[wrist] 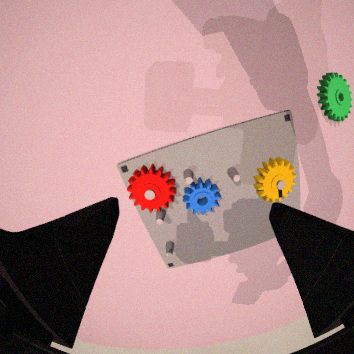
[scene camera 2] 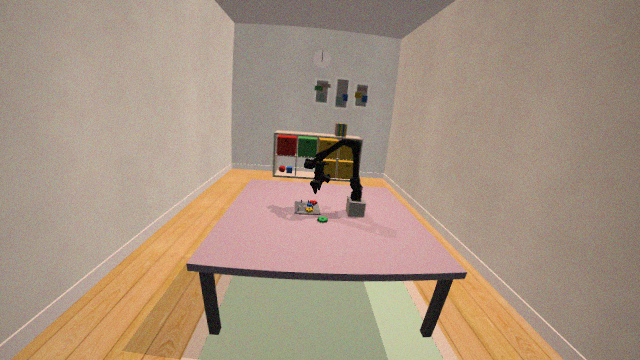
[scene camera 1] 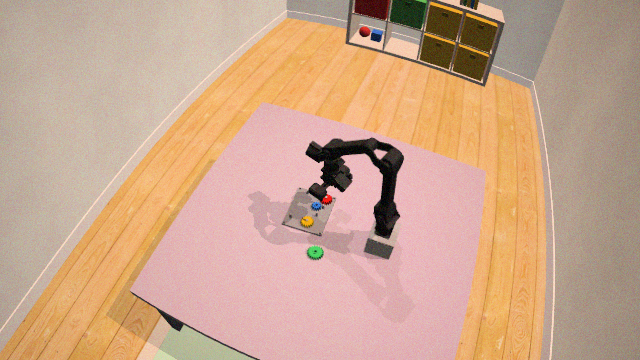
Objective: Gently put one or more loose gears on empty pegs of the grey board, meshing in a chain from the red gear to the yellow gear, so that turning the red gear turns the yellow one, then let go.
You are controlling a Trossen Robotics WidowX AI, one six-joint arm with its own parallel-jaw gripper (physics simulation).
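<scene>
The grey board bears the red gear and the yellow gear, each with a peg through its hole. The blue gear rests on the board between them, beside a peg; no peg tip shows in its dark hole. A narrow gap shows between it and the red gear, a wide one towards the yellow. Other bare pegs stand on the board. The green gear lies on the table off the board. My gripper is open and empty above the board.
The arm's grey base block stands on the pink table, to the right of the board in the scene views. A shelf unit stands on the floor beyond the table. Arm shadows fall across the board and table.
</scene>
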